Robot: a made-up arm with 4 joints.
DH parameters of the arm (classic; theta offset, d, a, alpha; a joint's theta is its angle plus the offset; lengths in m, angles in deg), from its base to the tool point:
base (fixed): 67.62 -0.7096 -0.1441 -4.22
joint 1: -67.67 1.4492 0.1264 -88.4
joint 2: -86.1 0.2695 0.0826 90
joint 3: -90 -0.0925 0.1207 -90
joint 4: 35.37 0 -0.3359 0
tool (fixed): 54.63 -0.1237 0 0
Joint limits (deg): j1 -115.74..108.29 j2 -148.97..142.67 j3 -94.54..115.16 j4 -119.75..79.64
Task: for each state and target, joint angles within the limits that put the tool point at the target. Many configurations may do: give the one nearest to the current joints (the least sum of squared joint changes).
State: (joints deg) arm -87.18 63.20 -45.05 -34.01
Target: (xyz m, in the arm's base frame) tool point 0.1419 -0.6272 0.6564
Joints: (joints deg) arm -115.10 65.65 -54.95 -54.18
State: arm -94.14 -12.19 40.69 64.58
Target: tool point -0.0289 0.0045 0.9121
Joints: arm -110.80 -10.33 70.86 61.80
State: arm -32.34 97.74 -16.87 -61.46
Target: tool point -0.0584 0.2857 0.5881
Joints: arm -23.52 112.38 26.89 -58.96
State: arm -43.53 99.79 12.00 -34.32
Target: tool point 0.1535 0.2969 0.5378
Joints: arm -25.74 93.69 -10.42 -58.29
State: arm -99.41 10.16 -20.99 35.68
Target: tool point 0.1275 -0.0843 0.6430
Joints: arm -107.13 -18.03 -25.79 46.91
